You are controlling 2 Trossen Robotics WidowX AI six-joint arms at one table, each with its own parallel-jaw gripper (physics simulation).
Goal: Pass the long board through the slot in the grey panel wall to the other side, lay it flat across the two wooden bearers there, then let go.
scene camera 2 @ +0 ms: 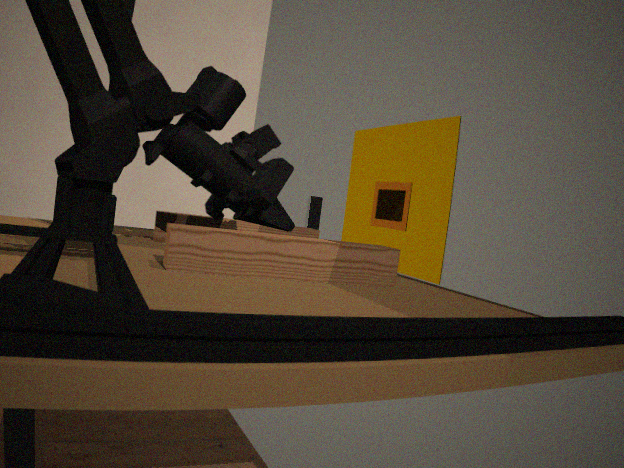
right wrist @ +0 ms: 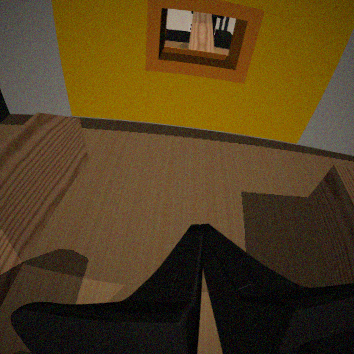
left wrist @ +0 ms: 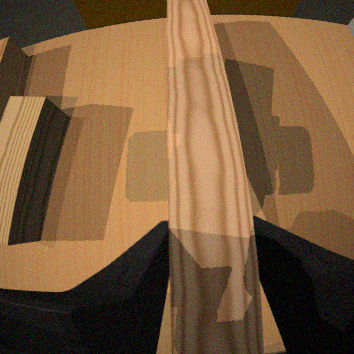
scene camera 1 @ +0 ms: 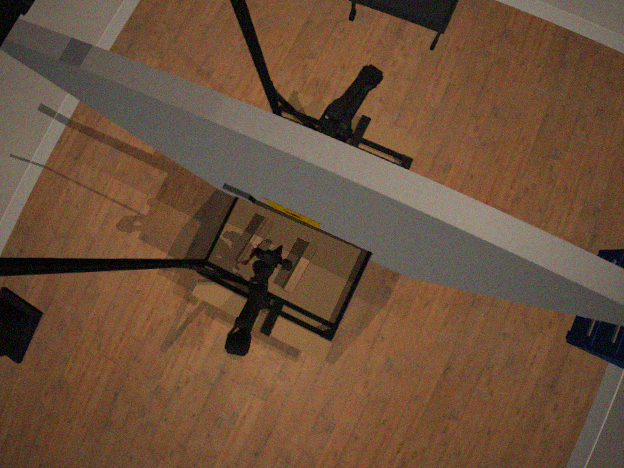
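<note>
The long board is between the fingers of my left gripper, which is shut on it, and runs away toward the yellow panel. In the right wrist view its near end shows through the orange-rimmed slot; it does not stick out on this side, and whether it is inside the opening I cannot tell. My right gripper is shut and empty, low between the two wooden bearers. One bearer is at the left in the right wrist view, the other at the right edge.
The grey panel wall stands between the arms, with a yellow panel around the slot. A striped wooden block and another block are left of the board. A dark upright post stands behind the bearers.
</note>
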